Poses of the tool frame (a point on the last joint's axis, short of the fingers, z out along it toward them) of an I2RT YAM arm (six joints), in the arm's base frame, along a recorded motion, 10 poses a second.
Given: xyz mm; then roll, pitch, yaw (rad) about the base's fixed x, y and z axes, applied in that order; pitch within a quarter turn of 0, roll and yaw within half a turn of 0.
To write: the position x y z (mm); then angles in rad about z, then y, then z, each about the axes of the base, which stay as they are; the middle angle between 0 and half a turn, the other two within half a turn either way. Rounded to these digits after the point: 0 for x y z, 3 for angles.
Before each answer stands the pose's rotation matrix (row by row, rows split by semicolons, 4 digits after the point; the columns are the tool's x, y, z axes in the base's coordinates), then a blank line. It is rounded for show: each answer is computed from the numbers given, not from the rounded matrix.
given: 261, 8, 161, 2.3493, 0.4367, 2.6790
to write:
-0.8109 0.0439 0.5835; 0.4044 0.7628 0.5046; -0.4230 0.6451 -0.6363

261, 8, 161, 0.991, 2.261, 0.713
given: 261, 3, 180, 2.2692, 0.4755, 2.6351
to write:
-0.7774 0.0053 0.6289; 0.4313 0.7324 0.5269; -0.4578 0.6809 -0.5717

261, 3, 180, 0.979, 2.179, 0.697
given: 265, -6, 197, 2.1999, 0.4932, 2.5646
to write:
-0.7382 0.0002 0.6746; 0.4805 0.7020 0.5257; -0.4734 0.7122 -0.5183

265, -6, 197, 0.984, 2.116, 0.662
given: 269, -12, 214, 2.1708, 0.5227, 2.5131
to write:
-0.7009 -0.0013 0.7133; 0.5094 0.6990 0.5019; -0.4992 0.7151 -0.4893

269, -12, 214, 0.961, 2.082, 0.613
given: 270, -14, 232, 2.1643, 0.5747, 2.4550
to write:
-0.6492 0.0060 0.7606; 0.5321 0.7182 0.4484; -0.5436 0.6958 -0.4694

270, -14, 232, 0.908, 2.059, 0.533
